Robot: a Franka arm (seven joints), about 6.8 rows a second.
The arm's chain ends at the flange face. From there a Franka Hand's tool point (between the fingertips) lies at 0.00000 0.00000 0.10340 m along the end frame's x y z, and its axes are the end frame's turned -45 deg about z.
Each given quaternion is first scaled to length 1.
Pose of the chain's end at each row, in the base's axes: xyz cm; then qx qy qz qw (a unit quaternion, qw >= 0):
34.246 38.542 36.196 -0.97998 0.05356 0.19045 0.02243
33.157 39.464 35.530 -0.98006 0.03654 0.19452 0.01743
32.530 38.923 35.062 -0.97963 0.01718 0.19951 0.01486
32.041 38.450 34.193 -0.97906 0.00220 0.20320 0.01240
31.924 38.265 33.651 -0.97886 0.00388 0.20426 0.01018
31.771 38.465 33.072 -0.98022 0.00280 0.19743 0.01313
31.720 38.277 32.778 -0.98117 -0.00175 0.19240 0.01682
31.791 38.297 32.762 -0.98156 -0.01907 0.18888 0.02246
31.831 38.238 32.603 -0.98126 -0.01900 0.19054 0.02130
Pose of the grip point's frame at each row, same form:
30.411 39.208 26.616 -0.92588 -0.32554 0.16737 0.09360
29.228 39.964 25.979 -0.91944 -0.34130 0.17304 0.09054
28.493 39.295 25.550 -0.91164 -0.35902 0.17864 0.09008
27.927 38.710 24.710 -0.90537 -0.37264 0.18299 0.08922
27.790 38.487 24.176 -0.90583 -0.37101 0.18482 0.08757
27.770 38.743 23.542 -0.90668 -0.37253 0.17738 0.08768
27.815 38.611 23.209 -0.90581 -0.37709 0.17132 0.08917
27.948 38.678 23.170 -0.89954 -0.39324 0.16591 0.09303
27.956 38.595 23.023 -0.89930 -0.39307 0.16789 0.09260

